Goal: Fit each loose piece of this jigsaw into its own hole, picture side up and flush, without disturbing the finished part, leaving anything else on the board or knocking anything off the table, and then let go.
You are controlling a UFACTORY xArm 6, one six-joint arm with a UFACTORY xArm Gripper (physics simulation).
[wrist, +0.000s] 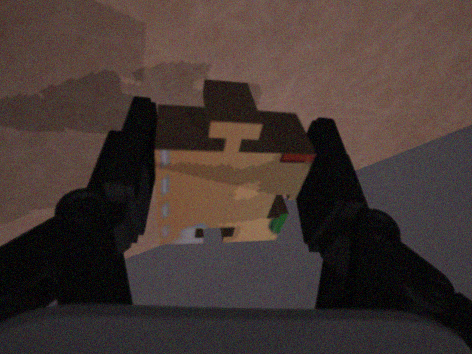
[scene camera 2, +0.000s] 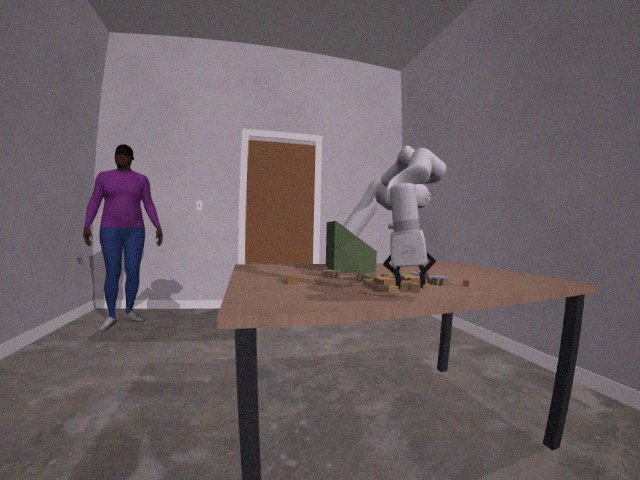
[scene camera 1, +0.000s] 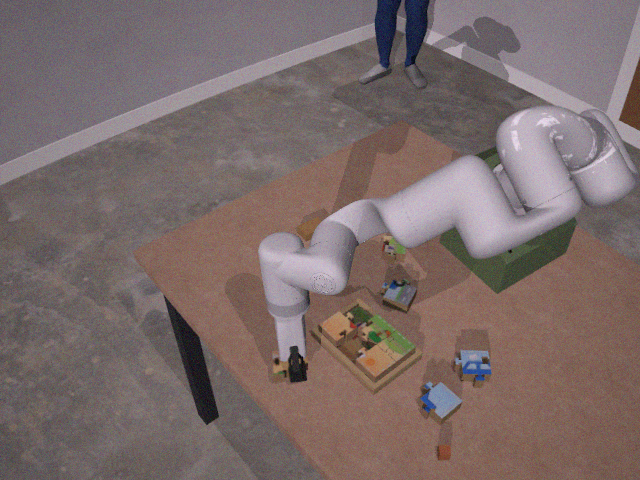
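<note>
My gripper (scene camera 1: 297, 373) (scene camera 2: 410, 285) (wrist: 231, 136) is shut on an orange jigsaw piece (scene camera 1: 279, 369) (wrist: 220, 182) with grey dashes, a red strip and a green patch. In scene camera 1 they are left of the board, near the table's edge; scene camera 2 shows them low over the table. The wooden board (scene camera 1: 400, 369) holds orange and green pieces; a brown hollow (scene camera 1: 353, 347) shows among them. Outside it lie a green-topped piece (scene camera 1: 395, 248), a grey-blue piece (scene camera 1: 401, 295), a blue-and-white piece (scene camera 1: 474, 364) and a light blue piece (scene camera 1: 441, 400). Which of these fit this board I cannot tell.
An orange-brown block (scene camera 1: 308, 227) lies beyond the arm's wrist, partly hidden. A small orange cube (scene camera 1: 444, 452) (scene camera 2: 466, 283) lies past the light blue piece. The green base block (scene camera 1: 537, 263) (scene camera 2: 351, 250) stands under the arm. A person (scene camera 1: 400, 36) (scene camera 2: 123, 201) stands beyond the table.
</note>
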